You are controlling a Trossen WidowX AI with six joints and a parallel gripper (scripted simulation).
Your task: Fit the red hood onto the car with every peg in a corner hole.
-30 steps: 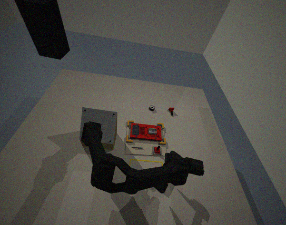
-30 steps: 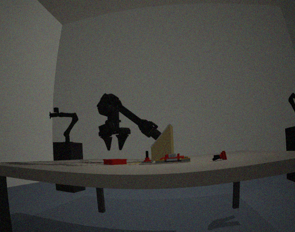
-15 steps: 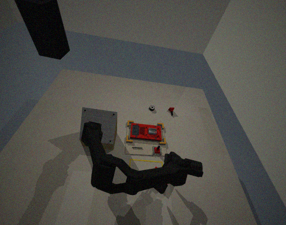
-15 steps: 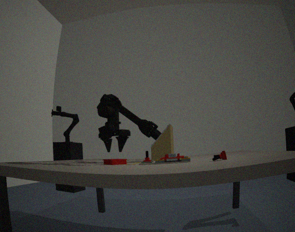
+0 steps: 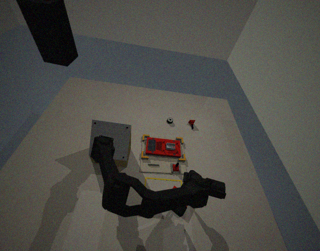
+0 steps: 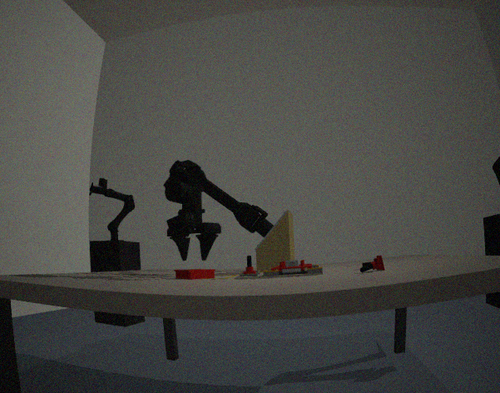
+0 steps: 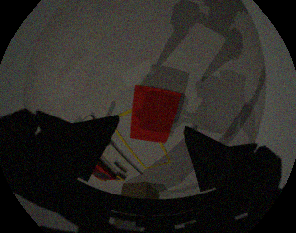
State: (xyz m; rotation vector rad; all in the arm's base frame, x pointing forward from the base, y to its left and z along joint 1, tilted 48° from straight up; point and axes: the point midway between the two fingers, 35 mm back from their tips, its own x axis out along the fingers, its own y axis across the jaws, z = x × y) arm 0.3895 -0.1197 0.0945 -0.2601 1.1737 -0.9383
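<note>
My gripper tip is 40 mm above the red hood. Also, from my gripper tip: grey wheel 490 mm to the left, 80 mm behind, 40 mm below.
</note>
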